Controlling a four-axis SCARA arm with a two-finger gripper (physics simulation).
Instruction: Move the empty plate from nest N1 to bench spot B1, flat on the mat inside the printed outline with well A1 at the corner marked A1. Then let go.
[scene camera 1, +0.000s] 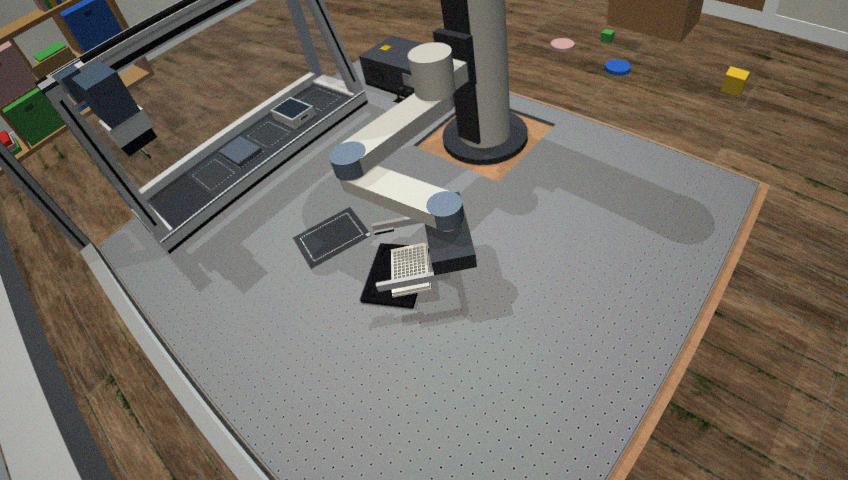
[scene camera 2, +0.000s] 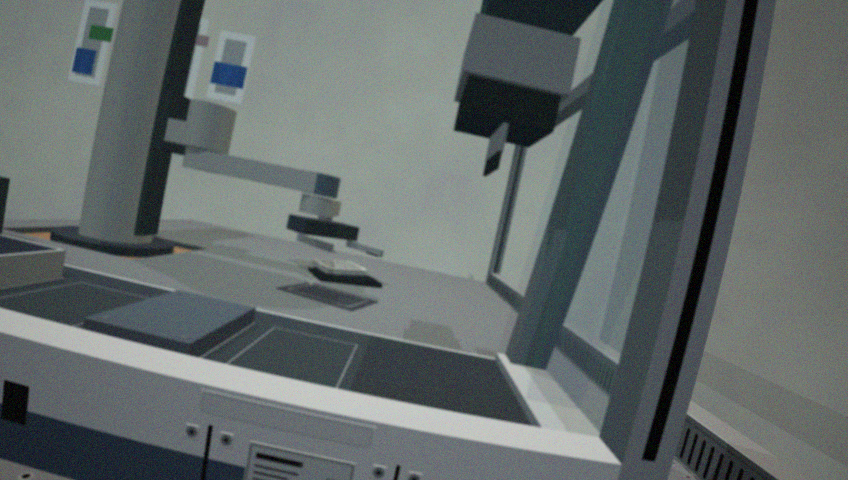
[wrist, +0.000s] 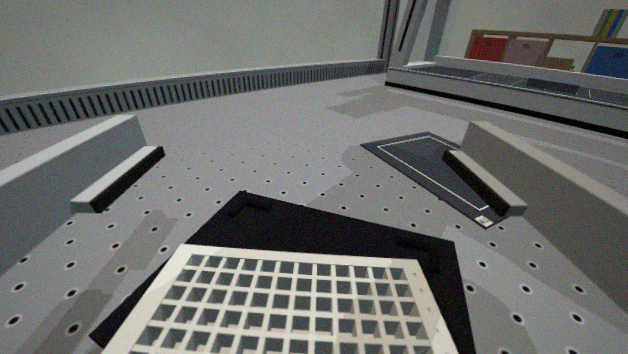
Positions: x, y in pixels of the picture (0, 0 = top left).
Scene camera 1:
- my gripper: 374, 256
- white well plate: 411, 260
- dark mat with printed outline: 332, 236
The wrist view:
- my gripper: 305, 136
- dark mat with printed outline: 418, 156
